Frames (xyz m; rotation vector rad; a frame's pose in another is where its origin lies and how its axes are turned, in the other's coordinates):
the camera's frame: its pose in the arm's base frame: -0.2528 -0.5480 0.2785 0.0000 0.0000 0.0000
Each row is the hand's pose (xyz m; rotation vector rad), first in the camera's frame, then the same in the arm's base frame.
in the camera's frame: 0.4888 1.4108 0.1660 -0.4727 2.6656 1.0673
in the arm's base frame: 0.2360 0.8628 0.4445 -0.4727 2.6656 1.0673
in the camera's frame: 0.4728 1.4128 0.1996 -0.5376 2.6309 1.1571
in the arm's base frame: 0.2200 0.8648 0.4781 -0.5376 2.6309 1.1571
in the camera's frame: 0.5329 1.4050 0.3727 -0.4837 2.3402 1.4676
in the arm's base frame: 0.2801 0.8570 0.6512 -0.4837 2.3402 1.4676
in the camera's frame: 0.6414 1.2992 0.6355 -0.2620 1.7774 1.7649
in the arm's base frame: 0.3886 0.7512 0.9140 -0.2620 1.7774 1.7649
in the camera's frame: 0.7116 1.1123 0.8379 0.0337 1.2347 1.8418
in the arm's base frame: 0.4588 0.5643 1.1164 0.0337 1.2347 1.8418
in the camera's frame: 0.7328 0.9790 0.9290 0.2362 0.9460 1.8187
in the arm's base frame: 0.4800 0.4310 1.2075 0.2362 0.9460 1.8187
